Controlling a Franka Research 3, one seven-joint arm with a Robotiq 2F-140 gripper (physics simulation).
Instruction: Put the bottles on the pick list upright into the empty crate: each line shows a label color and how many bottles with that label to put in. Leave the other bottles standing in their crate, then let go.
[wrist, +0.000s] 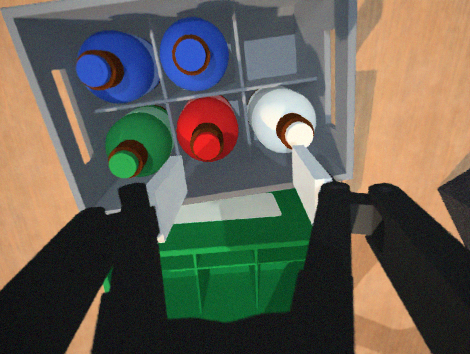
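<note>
The grey crate shows at the top of the wrist view. Its far row holds two blue bottles; the far right compartment is empty. Its near row holds a green bottle, a red bottle and a white bottle. The green crate is partly in view below it, with no bottles in its visible compartments. My gripper is partly open and empty, over the near side of the grey crate. The right fingertip overlaps the white bottle's cap in view. The pick list does not show.
A pale rectangular panel lies along the green crate's side nearest the grey crate. The two crates are close together on the wooden table. A dark object stands at the right edge. My fingers hide the green crate's sides.
</note>
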